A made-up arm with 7 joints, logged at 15 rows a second.
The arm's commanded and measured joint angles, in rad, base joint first. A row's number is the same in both.
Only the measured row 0 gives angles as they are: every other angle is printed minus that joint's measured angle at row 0.
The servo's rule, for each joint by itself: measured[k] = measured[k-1] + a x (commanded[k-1-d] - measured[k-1]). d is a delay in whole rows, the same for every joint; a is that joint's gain. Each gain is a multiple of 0.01, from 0.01 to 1. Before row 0 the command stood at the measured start. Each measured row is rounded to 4 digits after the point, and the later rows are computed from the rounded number. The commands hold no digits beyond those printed.
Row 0, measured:
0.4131, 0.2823, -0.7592, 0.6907, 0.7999, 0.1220, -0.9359
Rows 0 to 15, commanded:
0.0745, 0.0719, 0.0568, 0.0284, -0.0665, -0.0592, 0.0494
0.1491, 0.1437, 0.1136, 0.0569, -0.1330, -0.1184, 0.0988
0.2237, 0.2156, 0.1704, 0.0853, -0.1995, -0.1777, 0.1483
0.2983, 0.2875, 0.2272, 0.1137, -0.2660, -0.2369, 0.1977
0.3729, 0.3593, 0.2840, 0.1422, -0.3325, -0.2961, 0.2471
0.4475, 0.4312, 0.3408, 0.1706, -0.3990, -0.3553, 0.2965
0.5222, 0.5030, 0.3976, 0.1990, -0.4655, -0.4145, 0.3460
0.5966, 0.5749, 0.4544, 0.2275, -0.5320, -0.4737, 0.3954
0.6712, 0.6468, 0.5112, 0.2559, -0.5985, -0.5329, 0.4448
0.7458, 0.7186, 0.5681, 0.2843, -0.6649, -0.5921, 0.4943
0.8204, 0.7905, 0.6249, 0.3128, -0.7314, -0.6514, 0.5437
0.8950, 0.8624, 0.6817, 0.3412, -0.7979, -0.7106, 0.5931
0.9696, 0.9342, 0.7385, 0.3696, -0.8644, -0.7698, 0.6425
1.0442, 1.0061, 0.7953, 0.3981, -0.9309, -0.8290, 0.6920
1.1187, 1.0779, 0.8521, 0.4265, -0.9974, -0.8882, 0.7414
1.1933, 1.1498, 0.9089, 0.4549, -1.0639, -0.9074, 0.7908
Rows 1 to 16, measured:
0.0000, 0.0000, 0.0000, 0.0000, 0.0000, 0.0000, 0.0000
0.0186, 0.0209, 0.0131, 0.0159, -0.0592, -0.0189, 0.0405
0.0512, 0.0565, 0.0362, 0.0389, -0.1249, -0.0507, 0.0883
0.0943, 0.1026, 0.0671, 0.0649, -0.1913, -0.0913, 0.1375
0.1453, 0.1562, 0.1039, 0.0922, -0.2578, -0.1379, 0.1869
0.2022, 0.2151, 0.1453, 0.1202, -0.3243, -0.1885, 0.2363
0.2635, 0.2778, 0.1903, 0.1484, -0.3908, -0.2419, 0.2857
0.3282, 0.3431, 0.2380, 0.1767, -0.4573, -0.2971, 0.3351
0.3953, 0.4103, 0.2878, 0.2051, -0.5238, -0.3536, 0.3845
0.4643, 0.4789, 0.3392, 0.2335, -0.5903, -0.4110, 0.4339
0.5347, 0.5484, 0.3918, 0.2619, -0.6567, -0.4690, 0.4834
0.6061, 0.6186, 0.4454, 0.2904, -0.7232, -0.5274, 0.5328
0.6783, 0.6893, 0.4997, 0.3188, -0.7897, -0.5860, 0.5822
0.7511, 0.7603, 0.5546, 0.3472, -0.8562, -0.6448, 0.6316
0.8244, 0.8316, 0.6100, 0.3757, -0.9227, -0.7037, 0.6811
0.8980, 0.9030, 0.6657, 0.4041, -0.9892, -0.7627, 0.7305
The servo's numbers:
d 1
a 0.25 0.29 0.23 0.56 0.89 0.32 0.82

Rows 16 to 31, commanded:
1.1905, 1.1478, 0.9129, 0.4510, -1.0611, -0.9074, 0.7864
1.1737, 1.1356, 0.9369, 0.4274, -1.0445, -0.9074, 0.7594
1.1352, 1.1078, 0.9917, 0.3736, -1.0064, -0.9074, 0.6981
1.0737, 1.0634, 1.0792, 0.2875, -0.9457, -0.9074, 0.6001
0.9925, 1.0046, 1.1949, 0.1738, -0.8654, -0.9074, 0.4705
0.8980, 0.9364, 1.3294, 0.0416, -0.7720, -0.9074, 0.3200
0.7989, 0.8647, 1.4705, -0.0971, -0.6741, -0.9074, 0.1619
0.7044, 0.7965, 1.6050, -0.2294, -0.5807, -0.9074, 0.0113
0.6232, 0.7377, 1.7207, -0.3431, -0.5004, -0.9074, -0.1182
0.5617, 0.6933, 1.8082, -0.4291, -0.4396, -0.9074, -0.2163
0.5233, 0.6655, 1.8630, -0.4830, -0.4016, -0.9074, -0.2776
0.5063, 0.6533, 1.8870, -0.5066, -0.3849, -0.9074, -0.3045
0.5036, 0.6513, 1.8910, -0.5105, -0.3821, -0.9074, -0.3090
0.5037, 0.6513, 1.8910, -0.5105, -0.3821, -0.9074, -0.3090
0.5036, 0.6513, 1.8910, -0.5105, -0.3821, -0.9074, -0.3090
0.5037, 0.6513, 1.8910, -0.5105, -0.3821, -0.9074, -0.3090
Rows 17 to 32, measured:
0.9718, 0.9746, 0.7216, 0.4325, -1.0557, -0.8090, 0.7799
1.0265, 1.0248, 0.7656, 0.4429, -1.0605, -0.8405, 0.7852
1.0633, 1.0569, 0.8050, 0.4342, -1.0463, -0.8619, 0.7640
1.0813, 1.0717, 0.8479, 0.4003, -1.0108, -0.8765, 0.7100
1.0794, 1.0693, 0.9011, 0.3371, -0.9529, -0.8864, 0.6199
1.0577, 1.0505, 0.9687, 0.2457, -0.8750, -0.8931, 0.4974
1.0178, 1.0174, 1.0517, 0.1314, -0.7833, -0.8977, 0.3519
0.9631, 0.9731, 1.1480, 0.0034, -0.6861, -0.9008, 0.1961
0.8984, 0.9219, 1.2531, -0.1270, -0.5923, -0.9029, 0.0446
0.8296, 0.8685, 1.3606, -0.2480, -0.5105, -0.9043, -0.0889
0.7626, 0.8177, 1.4635, -0.3494, -0.4474, -0.9053, -0.1934
0.7028, 0.7736, 1.5554, -0.4242, -0.4066, -0.9060, -0.2624
0.6537, 0.7387, 1.6317, -0.4703, -0.3873, -0.9064, -0.2969
0.6162, 0.7134, 1.6913, -0.4928, -0.3827, -0.9067, -0.3068
0.5881, 0.6954, 1.7372, -0.5027, -0.3822, -0.9069, -0.3086
0.5670, 0.6826, 1.7726, -0.5071, -0.3821, -0.9071, -0.3089

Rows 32 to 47, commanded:
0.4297, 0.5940, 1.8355, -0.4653, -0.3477, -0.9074, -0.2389
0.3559, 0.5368, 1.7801, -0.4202, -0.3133, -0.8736, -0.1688
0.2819, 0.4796, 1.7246, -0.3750, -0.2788, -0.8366, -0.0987
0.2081, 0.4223, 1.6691, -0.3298, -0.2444, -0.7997, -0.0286
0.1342, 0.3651, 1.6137, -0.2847, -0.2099, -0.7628, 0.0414
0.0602, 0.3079, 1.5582, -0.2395, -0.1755, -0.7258, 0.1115
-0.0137, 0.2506, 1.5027, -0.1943, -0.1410, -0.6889, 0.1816
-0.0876, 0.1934, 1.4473, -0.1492, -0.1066, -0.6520, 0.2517
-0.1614, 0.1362, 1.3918, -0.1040, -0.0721, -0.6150, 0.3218
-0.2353, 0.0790, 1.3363, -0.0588, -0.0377, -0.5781, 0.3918
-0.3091, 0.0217, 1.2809, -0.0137, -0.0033, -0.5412, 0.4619
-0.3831, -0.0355, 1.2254, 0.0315, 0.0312, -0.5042, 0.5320
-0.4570, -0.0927, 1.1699, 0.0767, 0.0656, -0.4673, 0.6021
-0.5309, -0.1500, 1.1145, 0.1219, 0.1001, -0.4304, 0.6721
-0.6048, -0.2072, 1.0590, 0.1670, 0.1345, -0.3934, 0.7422
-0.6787, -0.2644, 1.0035, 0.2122, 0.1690, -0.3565, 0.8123
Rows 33 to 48, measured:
0.5512, 0.6735, 1.7998, -0.5090, -0.3821, -0.9072, -0.3090
0.5208, 0.6504, 1.8080, -0.4845, -0.3515, -0.9073, -0.2515
0.4796, 0.6175, 1.8016, -0.4485, -0.3175, -0.8965, -0.1837
0.4302, 0.5775, 1.7839, -0.4073, -0.2831, -0.8773, -0.1140
0.3747, 0.5325, 1.7575, -0.3639, -0.2487, -0.8525, -0.0440
0.3146, 0.4840, 1.7244, -0.3195, -0.2142, -0.8238, 0.0260
0.2510, 0.4329, 1.6862, -0.2747, -0.1798, -0.7924, 0.0961
0.1848, 0.3800, 1.6440, -0.2297, -0.1453, -0.7593, 0.1662
0.1167, 0.3259, 1.5988, -0.1846, -0.1109, -0.7250, 0.2363
0.0472, 0.2709, 1.5512, -0.1395, -0.0764, -0.6898, 0.3064
-0.0234, 0.2152, 1.5018, -0.0943, -0.0420, -0.6541, 0.3764
-0.0948, 0.1591, 1.4510, -0.0492, -0.0076, -0.6180, 0.4465
-0.1669, 0.1027, 1.3991, -0.0040, 0.0269, -0.5816, 0.5166
-0.2394, 0.0460, 1.3464, 0.0412, 0.0613, -0.5450, 0.5867
-0.3123, -0.0108, 1.2931, 0.0864, 0.0958, -0.5083, 0.6567
-0.3854, -0.0678, 1.2393, 0.1315, 0.1302, -0.4715, 0.7268

